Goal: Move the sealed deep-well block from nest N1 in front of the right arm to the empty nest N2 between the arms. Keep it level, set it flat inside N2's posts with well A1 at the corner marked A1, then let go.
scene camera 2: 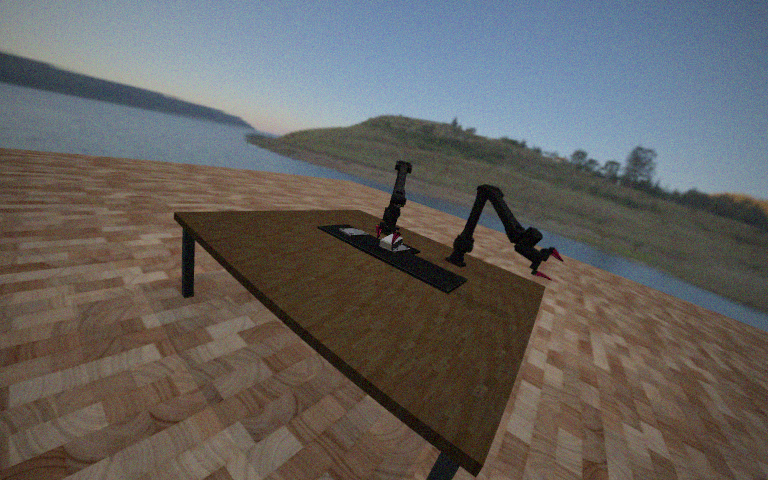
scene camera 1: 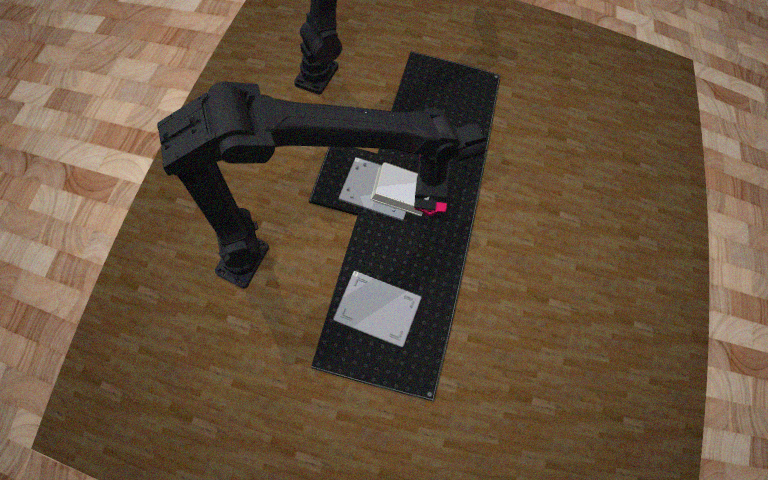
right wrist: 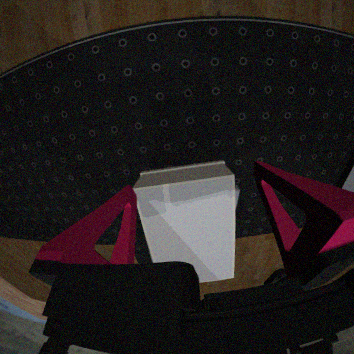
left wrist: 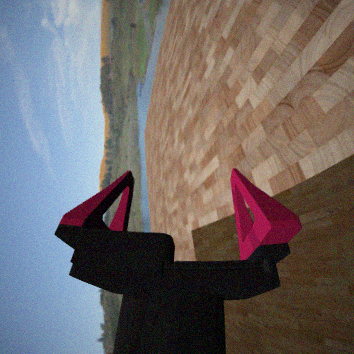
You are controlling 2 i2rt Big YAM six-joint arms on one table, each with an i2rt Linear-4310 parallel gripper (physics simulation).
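Places are measured from the left arm's base along level axes (x left, y back, z up), in metres.
Where they show: left gripper, fingertip midpoint: (scene camera 2: 557, 270) (left wrist: 180, 173); right gripper, fingertip midpoint: (scene camera 2: 384, 241) (scene camera 1: 431, 196) (right wrist: 191, 179); left arm's base at its link origin: (scene camera 2: 455, 262) (scene camera 1: 316, 75); right arm's base at its link origin: (scene camera 2: 385, 232) (scene camera 1: 242, 260).
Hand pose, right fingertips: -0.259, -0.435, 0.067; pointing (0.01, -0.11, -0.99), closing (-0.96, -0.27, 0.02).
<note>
Each offset is from my right fingertips to the top centre of the thing, as dx, dy, dz. Level surfaces: height alone.
The white sealed block {-0.006, +0.069, +0.026} (scene camera 1: 398, 184) (scene camera 2: 391, 240) (right wrist: 197, 225) rests on the grey nest plate {-0.009, +0.126, -0.032} (scene camera 1: 359, 180) that lies between the two arm bases. It covers the plate's right part and leaves the left part bare. The other grey nest plate {-0.281, +0.010, -0.036} (scene camera 1: 376, 308) (scene camera 2: 353, 231), nearer the front of the board, is empty. My right gripper (scene camera 1: 430, 202) (scene camera 2: 385, 233) (right wrist: 191, 179) is open at the block's right end. In the right wrist view its red fingers stand on either side of the block with gaps. My left gripper (scene camera 2: 547, 264) (left wrist: 180, 173) is open and empty, out past the table's edge.
Both nest plates sit on a long black perforated board {dz -0.054} (scene camera 1: 441, 129) (scene camera 2: 425, 270) (right wrist: 175, 88) on the wooden table {dz -0.067} (scene camera 1: 580, 258) (scene camera 2: 374, 335) (left wrist: 298, 281). The right arm (scene camera 1: 333, 126) reaches across the table to the board. The left arm's base (scene camera 1: 315, 80) stands at the table's far side.
</note>
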